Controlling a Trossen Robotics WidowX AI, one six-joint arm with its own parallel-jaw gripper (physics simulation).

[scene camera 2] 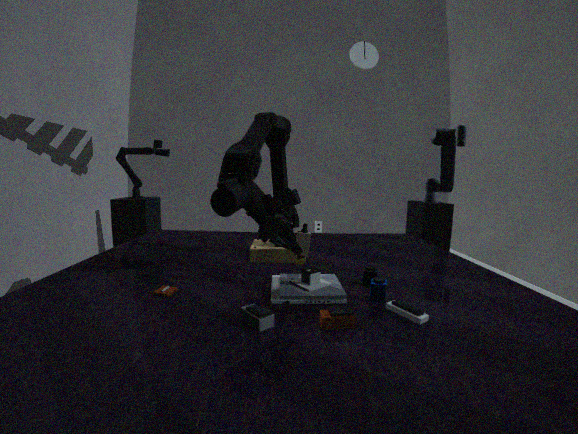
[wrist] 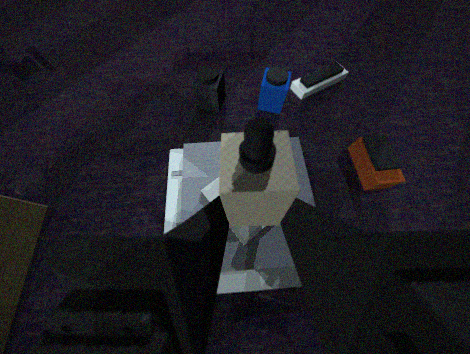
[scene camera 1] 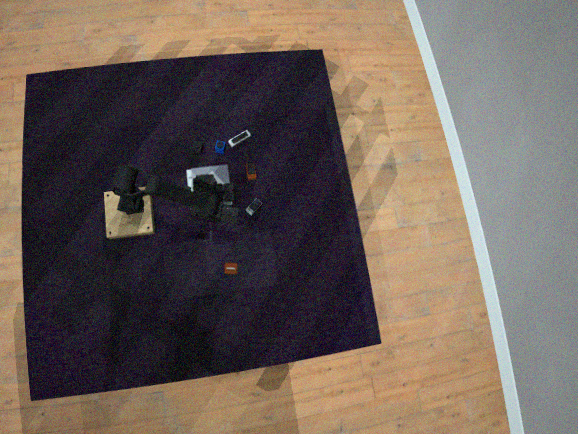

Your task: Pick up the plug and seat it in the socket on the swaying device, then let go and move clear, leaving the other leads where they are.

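The beige plug (scene camera 2: 306, 241) (wrist: 259, 207), with a black rounded boot on top, is upright in my gripper (scene camera 2: 301, 255) (wrist: 253, 198), which is shut on it. The device (scene camera 1: 221, 171) (scene camera 2: 300, 298) (wrist: 172, 210) has a white base and a grey top plate that sits offset and turned on it. In the scene camera 2 view the plug is above the plate, apart from the small light socket block (scene camera 2: 314, 278). In the wrist view the plug and fingers cover most of the socket. In the scene camera 1 view the arm hides plug and fingertips.
Around the device lie a black lead (scene camera 1: 199, 147) (wrist: 215, 90), a blue one (scene camera 1: 220, 146) (scene camera 2: 378, 291) (wrist: 273, 97), a white one (scene camera 1: 231, 143) (wrist: 298, 90), an orange one (scene camera 1: 251, 176) (scene camera 2: 330, 320) (wrist: 367, 177) and a grey one (scene camera 2: 266, 321). A flat orange piece (scene camera 1: 230, 268) (scene camera 2: 166, 290) lies farther off.
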